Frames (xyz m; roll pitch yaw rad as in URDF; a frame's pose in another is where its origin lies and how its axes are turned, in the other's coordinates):
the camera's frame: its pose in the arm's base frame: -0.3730 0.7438 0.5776 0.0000 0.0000 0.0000
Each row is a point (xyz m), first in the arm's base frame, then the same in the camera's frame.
Working: the arm's base frame: its pose in the camera's frame: 0.3730 -0.7438 -0.5776 0.0000 0.0000 0.0000

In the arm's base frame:
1: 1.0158 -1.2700 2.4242
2: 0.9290 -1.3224 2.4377
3: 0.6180 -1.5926 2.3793
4: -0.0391 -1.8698 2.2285
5: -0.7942 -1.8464 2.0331
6: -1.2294 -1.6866 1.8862
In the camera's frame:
1: 1.3888 -2.0138 1.8466
2: 1.3020 -2.0662 1.8601
3: 0.9910 -2.3364 1.8017
4: 0.3339 -2.6136 1.6509
5: -0.4212 -2.5902 1.4555
6: -0.8564 -2.4304 1.3086

